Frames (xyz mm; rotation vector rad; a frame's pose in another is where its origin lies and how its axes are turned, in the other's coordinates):
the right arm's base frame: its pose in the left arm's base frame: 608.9 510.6 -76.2 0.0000 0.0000 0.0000
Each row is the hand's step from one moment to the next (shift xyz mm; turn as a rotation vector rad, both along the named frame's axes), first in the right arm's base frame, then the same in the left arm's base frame.
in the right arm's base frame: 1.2 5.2 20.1 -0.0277 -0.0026 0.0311
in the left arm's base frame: 1.2 5.2 20.1 -0.0277 -0.0026 0.0311
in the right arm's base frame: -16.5 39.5 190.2 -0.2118 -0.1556 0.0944
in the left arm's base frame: -16.5 39.5 190.2 -0.2118 -0.1556 0.0944
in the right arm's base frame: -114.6 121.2 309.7 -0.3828 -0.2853 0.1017
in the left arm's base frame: -114.6 121.2 309.7 -0.3828 -0.2853 0.1017
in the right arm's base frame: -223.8 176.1 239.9 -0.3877 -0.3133 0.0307
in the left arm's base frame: -223.8 176.1 239.9 -0.3877 -0.3133 0.0307
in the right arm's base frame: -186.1 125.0 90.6 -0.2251 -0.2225 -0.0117
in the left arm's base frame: -186.1 125.0 90.6 -0.2251 -0.2225 -0.0117
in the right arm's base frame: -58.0 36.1 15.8 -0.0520 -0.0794 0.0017
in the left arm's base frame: -58.0 36.1 15.8 -0.0520 -0.0794 0.0017
